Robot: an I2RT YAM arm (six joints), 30 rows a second.
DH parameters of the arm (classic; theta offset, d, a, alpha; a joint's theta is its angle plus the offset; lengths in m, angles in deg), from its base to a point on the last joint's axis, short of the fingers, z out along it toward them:
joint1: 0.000 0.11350 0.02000 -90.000
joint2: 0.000 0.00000 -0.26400 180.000
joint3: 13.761 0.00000 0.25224 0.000
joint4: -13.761 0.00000 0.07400 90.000
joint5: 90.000 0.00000 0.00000 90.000
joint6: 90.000 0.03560 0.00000 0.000
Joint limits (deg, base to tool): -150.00..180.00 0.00..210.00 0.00..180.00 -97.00..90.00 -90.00..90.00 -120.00..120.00
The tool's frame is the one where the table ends.
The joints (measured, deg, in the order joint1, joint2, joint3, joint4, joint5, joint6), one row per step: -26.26, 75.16, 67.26, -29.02, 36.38, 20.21; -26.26, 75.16, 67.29, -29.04, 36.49, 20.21; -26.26, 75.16, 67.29, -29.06, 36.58, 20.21; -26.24, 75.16, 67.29, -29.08, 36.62, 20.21; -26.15, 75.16, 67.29, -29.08, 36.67, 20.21; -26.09, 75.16, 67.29, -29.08, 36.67, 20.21; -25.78, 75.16, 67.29, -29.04, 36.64, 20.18; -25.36, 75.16, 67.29, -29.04, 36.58, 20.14; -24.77, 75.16, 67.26, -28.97, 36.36, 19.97; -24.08, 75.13, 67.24, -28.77, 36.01, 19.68; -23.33, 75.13, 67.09, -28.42, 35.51, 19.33; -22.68, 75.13, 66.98, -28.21, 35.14, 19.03
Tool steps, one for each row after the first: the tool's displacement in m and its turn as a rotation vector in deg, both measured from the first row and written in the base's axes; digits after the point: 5 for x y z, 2 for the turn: -0.00006, -0.00003, 0.00017, -0.06, 0.02, -0.09; -0.00012, -0.00005, 0.00016, -0.10, 0.06, -0.16; -0.00011, 0.00003, 0.00014, -0.12, 0.09, -0.17; 0.00010, 0.00040, 0.00015, -0.14, 0.10, -0.12; 0.00025, 0.00066, 0.00015, -0.14, 0.10, -0.06; 0.00108, 0.00199, 0.00020, -0.15, 0.08, 0.29; 0.00215, 0.00383, 0.00019, -0.13, 0.10, 0.77; 0.00375, 0.00645, 0.00007, -0.09, 0.14, 1.62; 0.00565, 0.00955, 0.00030, -0.09, 0.10, 2.73; 0.00789, 0.01293, -0.00018, -0.02, 0.07, 4.05; 0.00969, 0.01590, -0.00059, 0.03, 0.13, 5.15
